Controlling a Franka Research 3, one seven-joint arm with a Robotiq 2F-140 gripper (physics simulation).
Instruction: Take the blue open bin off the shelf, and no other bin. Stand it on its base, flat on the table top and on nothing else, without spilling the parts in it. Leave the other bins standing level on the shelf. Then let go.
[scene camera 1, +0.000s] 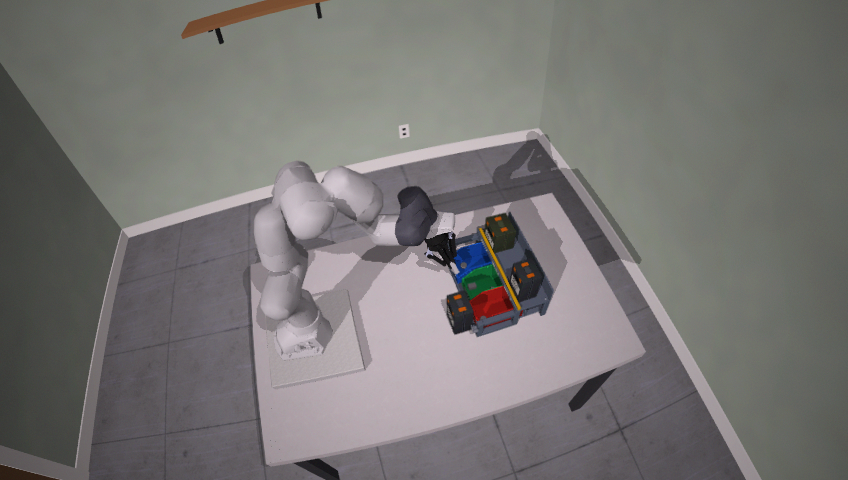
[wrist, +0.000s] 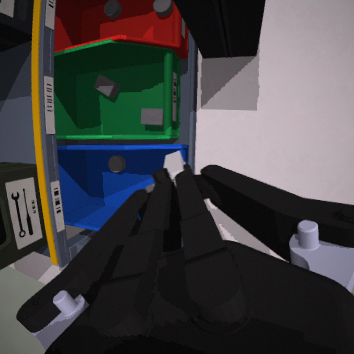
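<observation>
The blue open bin (scene camera 1: 474, 255) (wrist: 95, 192) stands in the far end of the shelf (scene camera 1: 498, 323) (wrist: 192, 100), close beside the green bin (scene camera 1: 480, 278) (wrist: 112, 95). A grey round part (wrist: 116, 164) lies in it. The red bin (scene camera 1: 491, 303) (wrist: 85, 22) is beyond the green one. My gripper (scene camera 1: 454, 267) (wrist: 176, 164) is shut, its fingertips together at the front end of the blue bin. The fingers hide the blue bin's front wall and near corner; no thing shows between them. The table top (scene camera 1: 416, 386) (wrist: 300, 125) lies in front of the shelf.
A dark case (scene camera 1: 459, 312) (wrist: 225, 25) stands at the front near the red bin. Behind the yellow strip (scene camera 1: 499, 267) (wrist: 37, 100) are an olive case (scene camera 1: 500, 231) (wrist: 15, 172) and another dark case (scene camera 1: 527, 279). The robot's base plate (scene camera 1: 348, 350) is at the left.
</observation>
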